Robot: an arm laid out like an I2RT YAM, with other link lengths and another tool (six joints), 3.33 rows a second.
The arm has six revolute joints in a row. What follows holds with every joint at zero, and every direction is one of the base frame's.
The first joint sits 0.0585 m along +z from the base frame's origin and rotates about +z.
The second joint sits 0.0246 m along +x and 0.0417 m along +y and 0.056 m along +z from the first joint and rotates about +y.
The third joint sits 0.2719 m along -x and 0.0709 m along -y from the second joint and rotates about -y.
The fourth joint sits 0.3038 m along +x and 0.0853 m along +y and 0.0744 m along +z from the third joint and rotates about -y.
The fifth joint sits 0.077 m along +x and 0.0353 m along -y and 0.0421 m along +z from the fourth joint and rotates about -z.
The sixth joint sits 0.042 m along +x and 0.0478 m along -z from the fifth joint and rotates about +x.
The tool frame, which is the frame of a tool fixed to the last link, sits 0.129 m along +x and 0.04 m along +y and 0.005 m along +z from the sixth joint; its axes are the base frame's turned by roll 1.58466, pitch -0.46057 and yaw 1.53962 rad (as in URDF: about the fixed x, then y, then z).
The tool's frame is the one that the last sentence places.
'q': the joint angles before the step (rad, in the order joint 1, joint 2, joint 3, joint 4, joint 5, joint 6). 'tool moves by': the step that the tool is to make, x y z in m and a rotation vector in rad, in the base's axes. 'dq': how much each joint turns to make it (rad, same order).
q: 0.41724, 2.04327, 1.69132, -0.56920, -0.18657, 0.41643
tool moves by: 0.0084, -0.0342, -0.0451, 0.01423, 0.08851, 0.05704
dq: -0.09168, 0.07588, -0.00980, -0.01643, -0.12136, -0.10019
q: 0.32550, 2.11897, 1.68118, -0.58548, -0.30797, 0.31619
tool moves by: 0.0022, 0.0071, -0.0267, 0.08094, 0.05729, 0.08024
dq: -0.02338, 0.09826, 0.04341, 0.00863, -0.13386, -0.04539
